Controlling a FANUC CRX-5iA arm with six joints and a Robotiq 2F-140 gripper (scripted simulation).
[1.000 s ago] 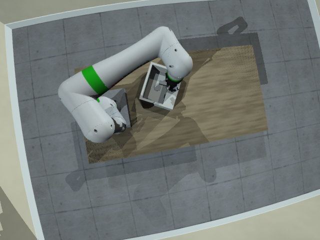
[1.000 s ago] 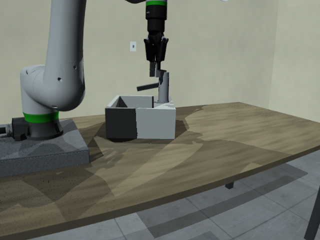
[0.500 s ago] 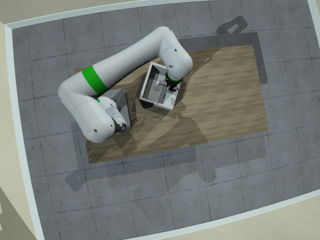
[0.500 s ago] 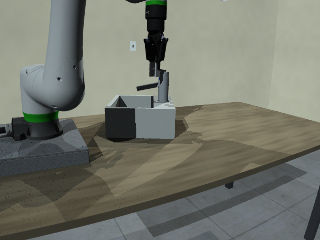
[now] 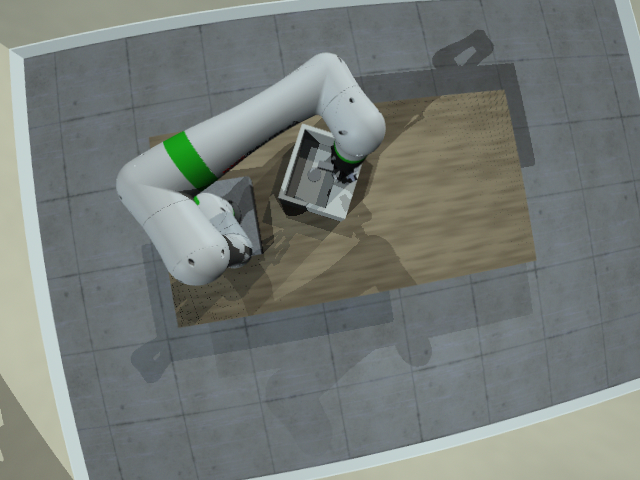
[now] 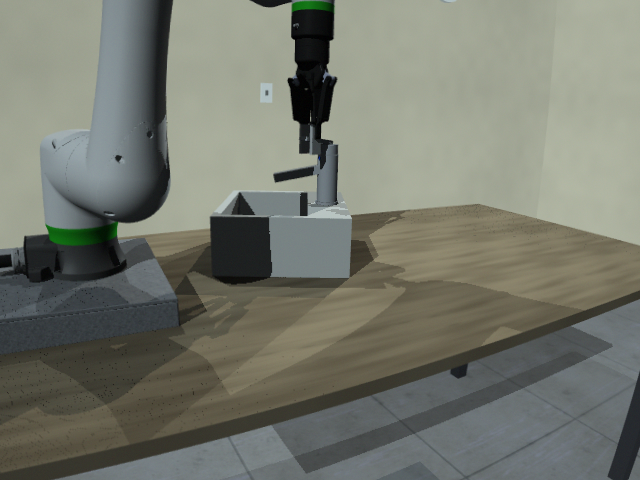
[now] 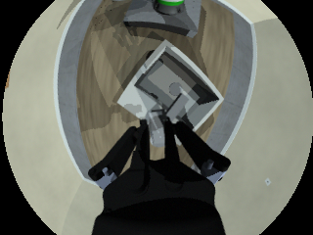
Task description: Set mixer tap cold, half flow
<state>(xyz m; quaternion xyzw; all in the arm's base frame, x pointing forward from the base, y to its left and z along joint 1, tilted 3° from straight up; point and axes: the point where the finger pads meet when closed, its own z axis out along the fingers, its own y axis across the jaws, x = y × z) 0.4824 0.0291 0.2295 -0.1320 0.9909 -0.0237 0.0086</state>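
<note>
My gripper is now 20 mm short of the lever and 10 mm to the right of it. The rest, counted from my hand: basin (240 mm below, 70 mm to the left, 40 mm behind).
</note>
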